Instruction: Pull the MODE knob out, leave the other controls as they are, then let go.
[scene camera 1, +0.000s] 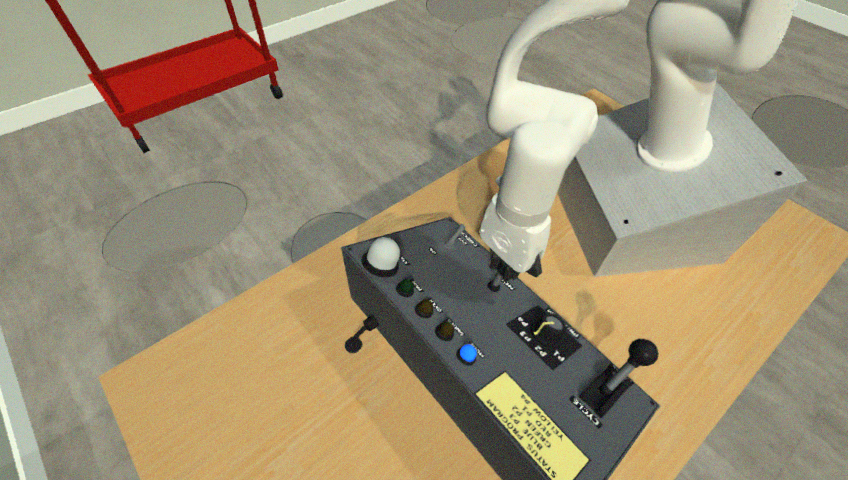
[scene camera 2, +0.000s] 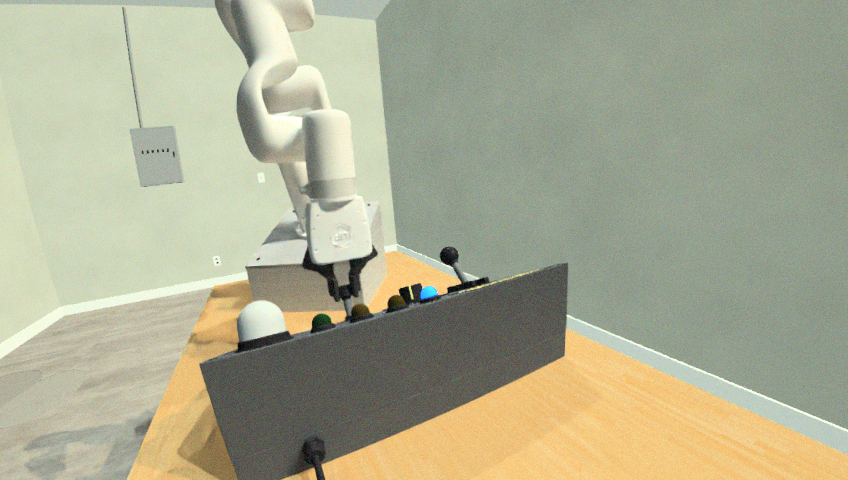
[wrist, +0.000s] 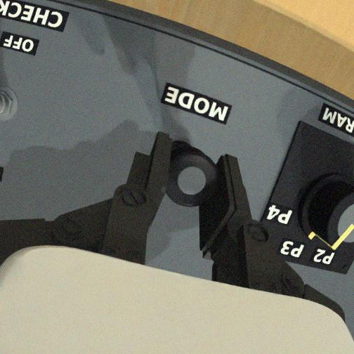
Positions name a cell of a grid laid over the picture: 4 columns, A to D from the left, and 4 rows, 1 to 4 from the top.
Note:
In view: the gripper (scene camera 2: B3) and a cycle lever (scene camera 1: D3).
The gripper is seen too in scene camera 1 (scene camera 1: C3) and in the wrist view (wrist: C2).

